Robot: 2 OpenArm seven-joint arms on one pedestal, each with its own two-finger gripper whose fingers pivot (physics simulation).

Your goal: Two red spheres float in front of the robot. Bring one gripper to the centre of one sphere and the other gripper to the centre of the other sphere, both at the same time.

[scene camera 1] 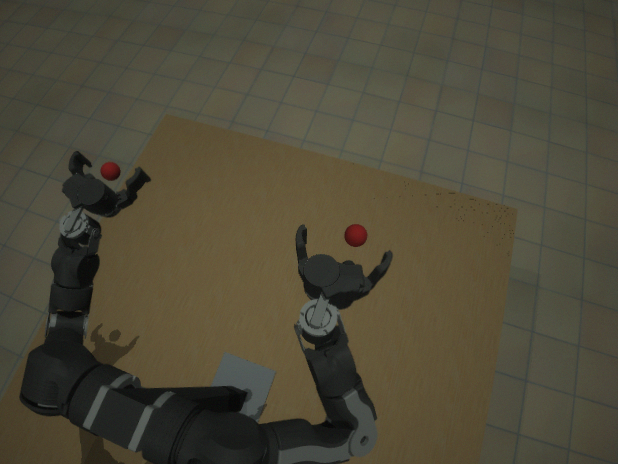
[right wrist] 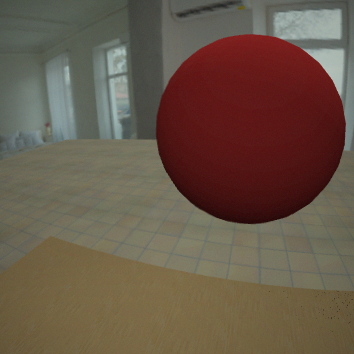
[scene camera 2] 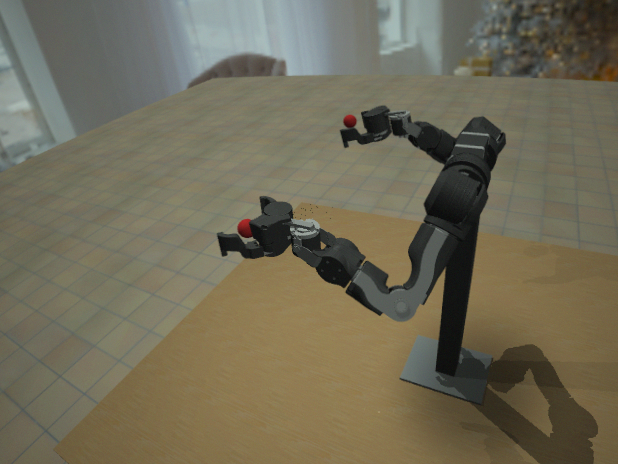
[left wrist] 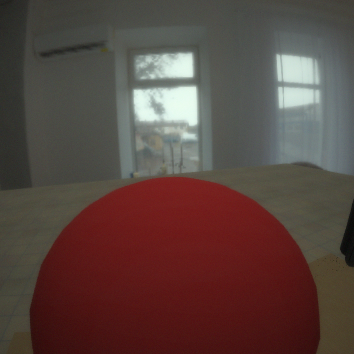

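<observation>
The left gripper (scene camera 1: pixel 114 164) appears in scene camera 2 (scene camera 2: pixel 241 224) as well, and the right gripper (scene camera 1: pixel 344 244) can likewise be found in scene camera 2 (scene camera 2: pixel 353 129). A grey base plate (scene camera 2: pixel 469 382) is visible in scene camera 1 (scene camera 1: pixel 245 375) too. The scene also has a dark pedestal (scene camera 1: pixel 118 417), a red sphere (left wrist: pixel 174 257) and a red sphere (right wrist: pixel 247 127).
</observation>
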